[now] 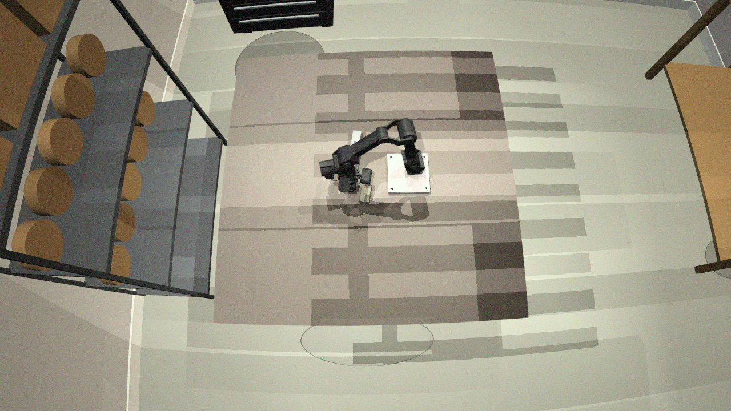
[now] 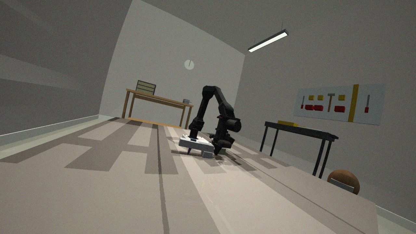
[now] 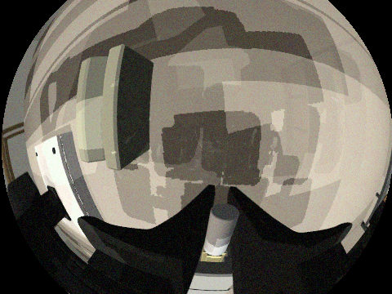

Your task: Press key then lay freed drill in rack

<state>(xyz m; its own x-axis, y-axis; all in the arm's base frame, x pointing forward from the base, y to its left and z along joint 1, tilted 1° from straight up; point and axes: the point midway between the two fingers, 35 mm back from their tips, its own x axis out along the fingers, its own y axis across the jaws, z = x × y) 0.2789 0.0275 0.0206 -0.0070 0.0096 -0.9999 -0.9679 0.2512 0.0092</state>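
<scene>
My gripper tip is 10 mm past the drill, 50 mm to the left of it and 30 mm below it. Round my gripper tip: blue key 40 mm behind, 140 mm to the right, 40 mm above; then dark grey rack 60 mm behind, 70 mm to the left.
</scene>
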